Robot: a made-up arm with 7 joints.
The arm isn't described. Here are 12 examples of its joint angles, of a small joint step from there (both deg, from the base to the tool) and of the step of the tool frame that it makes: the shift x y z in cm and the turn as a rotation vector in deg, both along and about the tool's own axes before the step.
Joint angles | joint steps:
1: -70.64 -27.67 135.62 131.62 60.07 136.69 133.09 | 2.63 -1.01 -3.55 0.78 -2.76 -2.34 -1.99
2: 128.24 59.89 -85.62 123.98 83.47 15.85 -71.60 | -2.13 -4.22 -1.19 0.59 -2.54 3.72 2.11
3: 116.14 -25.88 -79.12 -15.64 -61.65 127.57 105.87 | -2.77 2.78 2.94 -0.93 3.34 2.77 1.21
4: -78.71 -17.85 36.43 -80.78 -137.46 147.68 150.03 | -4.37 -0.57 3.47 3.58 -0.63 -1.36 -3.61
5: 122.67 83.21 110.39 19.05 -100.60 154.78 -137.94 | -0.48 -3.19 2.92 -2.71 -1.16 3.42 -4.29
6: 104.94 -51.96 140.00 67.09 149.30 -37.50 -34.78 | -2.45 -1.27 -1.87 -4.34 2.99 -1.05 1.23
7: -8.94 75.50 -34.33 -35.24 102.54 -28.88 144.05 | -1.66 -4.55 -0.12 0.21 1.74 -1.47 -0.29
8: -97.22 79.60 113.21 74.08 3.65 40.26 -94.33 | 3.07 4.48 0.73 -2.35 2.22 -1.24 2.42
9: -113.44 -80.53 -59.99 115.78 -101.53 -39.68 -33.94 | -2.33 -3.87 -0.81 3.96 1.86 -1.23 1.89
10: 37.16 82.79 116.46 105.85 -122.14 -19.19 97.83 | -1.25 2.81 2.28 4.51 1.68 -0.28 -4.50
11: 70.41 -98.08 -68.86 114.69 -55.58 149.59 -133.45 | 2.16 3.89 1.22 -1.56 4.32 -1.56 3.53
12: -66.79 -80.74 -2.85 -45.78 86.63 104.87 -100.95 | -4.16 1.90 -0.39 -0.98 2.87 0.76 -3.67
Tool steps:
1: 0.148 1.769 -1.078 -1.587 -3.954 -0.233
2: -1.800 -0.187 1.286 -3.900 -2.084 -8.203
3: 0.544 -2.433 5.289 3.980 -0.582 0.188
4: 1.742 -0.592 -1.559 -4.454 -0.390 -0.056
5: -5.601 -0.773 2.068 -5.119 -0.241 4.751
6: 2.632 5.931 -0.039 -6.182 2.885 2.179
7: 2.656 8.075 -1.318 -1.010 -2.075 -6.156
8: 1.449 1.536 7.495 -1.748 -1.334 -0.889
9: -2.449 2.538 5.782 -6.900 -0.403 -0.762
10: -6.318 -4.485 -0.072 -3.303 -4.570 8.815
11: -3.924 -3.537 -1.952 -0.758 8.804 -0.738
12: 5.087 -2.549 1.429 -2.564 -4.888 -0.893
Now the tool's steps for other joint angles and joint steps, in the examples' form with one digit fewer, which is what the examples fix.
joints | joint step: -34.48 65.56 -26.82 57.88 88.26 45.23 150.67 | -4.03 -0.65 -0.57 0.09 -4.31 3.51 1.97
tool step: 1.89 -3.21 -0.09 -1.75 0.26 7.75
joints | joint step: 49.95 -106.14 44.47 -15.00 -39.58 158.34 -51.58 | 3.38 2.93 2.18 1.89 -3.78 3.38 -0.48
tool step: 1.46 4.74 2.83 4.75 -2.72 -2.65
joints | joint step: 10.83 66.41 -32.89 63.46 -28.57 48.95 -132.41 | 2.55 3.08 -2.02 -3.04 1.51 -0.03 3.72
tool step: -6.42 2.34 -2.84 4.89 6.11 -6.42
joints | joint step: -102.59 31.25 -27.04 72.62 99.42 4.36 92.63 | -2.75 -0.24 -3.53 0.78 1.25 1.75 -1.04
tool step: -3.49 -2.71 1.72 2.10 0.53 7.06
